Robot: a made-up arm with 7 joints. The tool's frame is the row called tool.
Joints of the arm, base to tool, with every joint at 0 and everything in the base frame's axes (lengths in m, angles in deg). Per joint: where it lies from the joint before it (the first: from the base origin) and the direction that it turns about. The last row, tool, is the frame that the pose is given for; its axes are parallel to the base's.
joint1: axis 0 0 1 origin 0 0 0.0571
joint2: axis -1 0 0 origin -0.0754 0.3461 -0.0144
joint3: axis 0 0 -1 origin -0.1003 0.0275 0.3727
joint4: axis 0 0 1 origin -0.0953 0.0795 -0.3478
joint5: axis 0 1 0 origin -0.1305 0.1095 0.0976
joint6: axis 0 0 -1 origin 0.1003 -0.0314 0.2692
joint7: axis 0 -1 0 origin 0.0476 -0.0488 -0.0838
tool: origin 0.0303 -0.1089 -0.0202
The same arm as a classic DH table. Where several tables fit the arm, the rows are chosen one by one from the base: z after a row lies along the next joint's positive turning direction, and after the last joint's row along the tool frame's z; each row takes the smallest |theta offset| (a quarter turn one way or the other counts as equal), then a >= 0, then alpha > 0; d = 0 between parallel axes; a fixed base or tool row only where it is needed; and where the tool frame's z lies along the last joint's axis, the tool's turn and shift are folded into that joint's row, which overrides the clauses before.
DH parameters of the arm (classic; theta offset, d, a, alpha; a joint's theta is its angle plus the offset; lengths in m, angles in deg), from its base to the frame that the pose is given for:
joint1: 90.00 0.0427 0.3461 -90.00
joint2: 0.00 0.1757 0.0275 -90.00
joint3: -50.16 0.0000 0.1241 180.00
joint4: 39.84 0.1225 0.1305 90.00
joint5: 0.00 0.0781 -0.1003 90.00
joint6: 0.00 -0.1854 -0.0476 90.00
joint7: 0.00 0.1577 -0.0303 90.00
tool (fixed): 180.00 -0.0202 0.0000 0.00

